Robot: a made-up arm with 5 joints.
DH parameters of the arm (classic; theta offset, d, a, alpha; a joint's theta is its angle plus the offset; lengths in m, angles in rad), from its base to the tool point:
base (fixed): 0 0.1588 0 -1.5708
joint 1: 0 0.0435 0.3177 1.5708
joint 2: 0 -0.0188 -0.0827 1.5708
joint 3: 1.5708 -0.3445 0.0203 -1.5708
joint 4: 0 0.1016 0.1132 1.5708
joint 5: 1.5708 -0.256 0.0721 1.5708
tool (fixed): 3.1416 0.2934 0 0
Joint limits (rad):
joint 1: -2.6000..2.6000
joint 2: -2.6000..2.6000
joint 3: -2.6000..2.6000
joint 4: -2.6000..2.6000
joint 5: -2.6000..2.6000
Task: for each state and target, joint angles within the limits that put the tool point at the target. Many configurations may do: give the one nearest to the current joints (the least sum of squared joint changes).
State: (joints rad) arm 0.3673 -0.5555 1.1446 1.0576 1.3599
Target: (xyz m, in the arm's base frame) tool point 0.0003 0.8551 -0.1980
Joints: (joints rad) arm 0.8449 -0.3931 0.8419 0.7473 0.6992
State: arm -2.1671 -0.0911 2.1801 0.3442 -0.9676
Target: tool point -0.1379 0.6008 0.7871
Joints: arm -2.5570 -0.7982 2.6000 -0.2487 -0.4590
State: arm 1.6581 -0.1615 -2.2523 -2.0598 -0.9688
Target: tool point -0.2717 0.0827 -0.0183
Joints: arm 1.7347 -0.3005 -2.3922 -2.0086 -1.3365
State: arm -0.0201 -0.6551 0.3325 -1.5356 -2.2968
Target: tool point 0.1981 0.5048 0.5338
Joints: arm -0.3718 -0.2881 0.6019 -1.4988 -2.5076
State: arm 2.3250 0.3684 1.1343 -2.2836 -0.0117
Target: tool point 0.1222 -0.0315 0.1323
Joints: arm 2.3436 0.0617 0.7860 -1.5021 -0.1554
